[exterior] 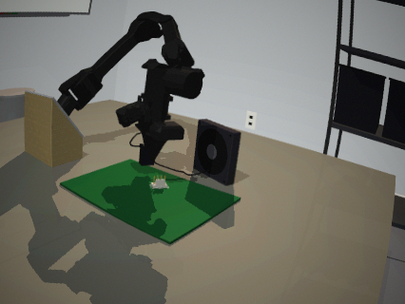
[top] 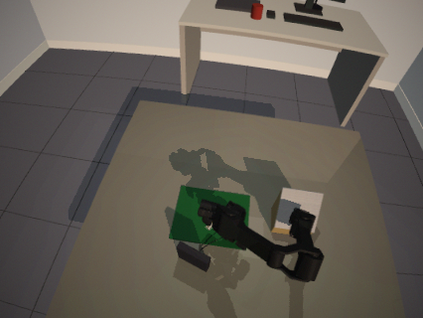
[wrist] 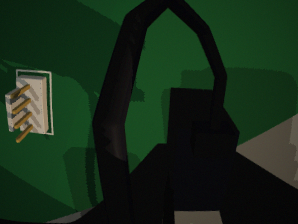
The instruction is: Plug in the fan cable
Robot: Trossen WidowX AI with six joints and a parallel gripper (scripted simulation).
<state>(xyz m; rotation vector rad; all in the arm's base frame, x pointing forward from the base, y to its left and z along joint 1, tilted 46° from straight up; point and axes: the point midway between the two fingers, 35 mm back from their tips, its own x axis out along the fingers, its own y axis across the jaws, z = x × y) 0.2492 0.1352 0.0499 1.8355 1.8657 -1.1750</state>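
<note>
Now: the green board 80 mm to the right of my gripper tip, 80 mm ahead of it and 50 mm below it. Also, from my gripper tip: black fan: 110 mm to the left, 90 mm ahead, 20 mm above; then black plug: 10 mm to the right, 10 mm above.
</note>
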